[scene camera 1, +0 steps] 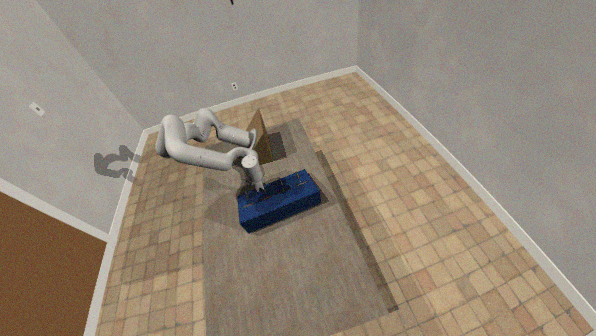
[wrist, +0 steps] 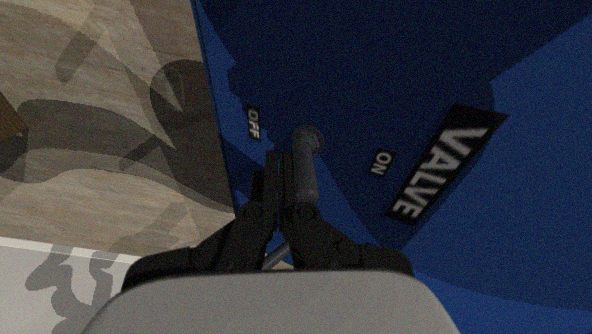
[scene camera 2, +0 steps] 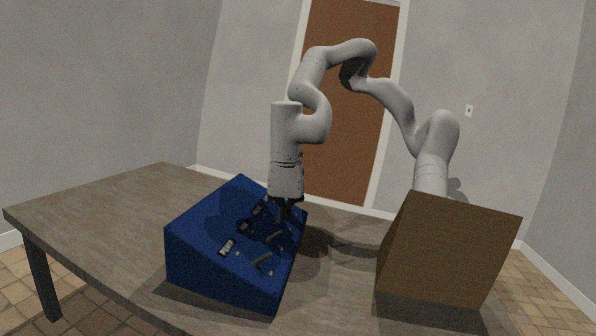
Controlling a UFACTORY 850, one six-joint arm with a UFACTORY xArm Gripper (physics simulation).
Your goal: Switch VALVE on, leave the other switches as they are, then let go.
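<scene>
The VALVE switch is a grey lever (wrist: 306,172) on the sloped blue panel (scene camera 1: 280,210) (scene camera 2: 200,230) (wrist: 525,240). In the wrist view its base lies between the OFF tag (wrist: 254,123) and the ON tag (wrist: 382,162), with the VALVE label (wrist: 447,165) beyond ON. The lever points down the view, clearly toward neither tag. My gripper (scene camera 1: 261,189) (scene camera 2: 283,218) (wrist: 278,168) is shut with nothing between its fingers. Its fingertips are on the OFF side of the lever, right beside it; contact appears close but is hard to confirm. In scene camera 2 the gripper partly hides this part of the panel.
Other levers (scene camera 2: 261,259) (scene camera 2: 274,236) stand on the panel toward scene camera 2, beside their labels. The panel rests on the wooden table (scene camera 1: 280,285) (scene camera 2: 100,215). A large brown board or block (scene camera 1: 259,137) (scene camera 2: 445,250) stands near the arm's base.
</scene>
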